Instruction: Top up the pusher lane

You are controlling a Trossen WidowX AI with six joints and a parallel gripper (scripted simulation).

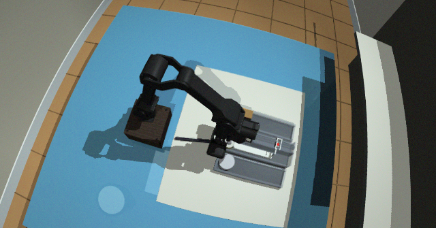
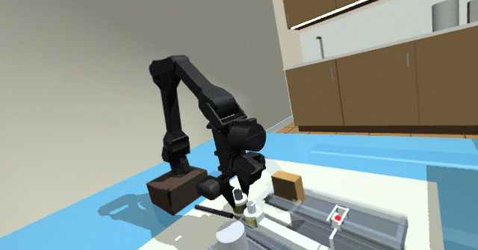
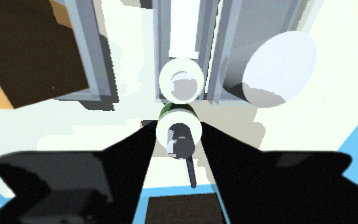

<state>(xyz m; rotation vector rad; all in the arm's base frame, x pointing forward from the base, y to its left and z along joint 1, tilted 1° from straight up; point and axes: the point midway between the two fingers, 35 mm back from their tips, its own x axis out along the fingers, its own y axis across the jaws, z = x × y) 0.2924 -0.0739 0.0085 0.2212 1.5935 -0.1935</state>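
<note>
The wide grey cylinder jar is 30 mm ahead of my gripper tip, 90 mm to the right of it and 20 mm below it. The rest, counted from my gripper tip: brown box: 90 mm ahead, 110 mm to the left, 10 mm below; then grey pusher lane: 190 mm ahead, 30 mm to the right, 30 mm below; then thin dark rod: 100 mm behind, 40 mm below.
</note>
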